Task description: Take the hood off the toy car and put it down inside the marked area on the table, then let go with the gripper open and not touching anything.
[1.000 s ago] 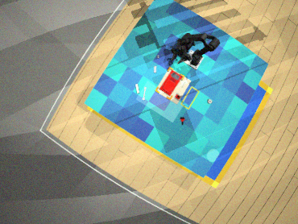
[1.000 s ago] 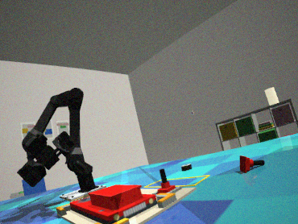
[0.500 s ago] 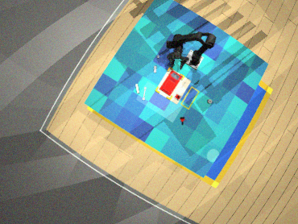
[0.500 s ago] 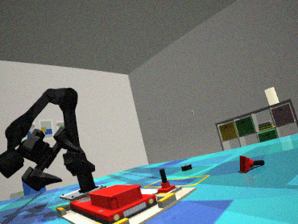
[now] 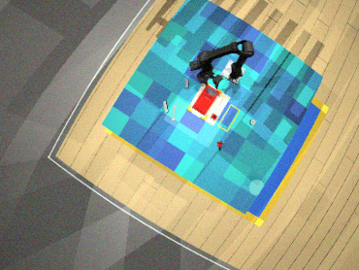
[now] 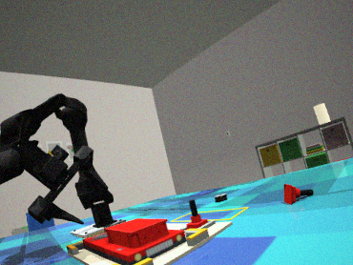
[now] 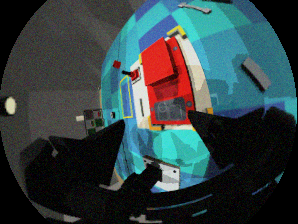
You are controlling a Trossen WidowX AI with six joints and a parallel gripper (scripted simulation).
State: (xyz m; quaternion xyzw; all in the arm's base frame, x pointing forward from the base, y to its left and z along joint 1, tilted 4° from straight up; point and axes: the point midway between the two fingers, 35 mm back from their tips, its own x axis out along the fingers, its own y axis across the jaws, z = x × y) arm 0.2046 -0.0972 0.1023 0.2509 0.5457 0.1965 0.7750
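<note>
Now: gripper tip 11 cm short of the red hood, 5 cm above it and 2 cm to the right of it.
</note>
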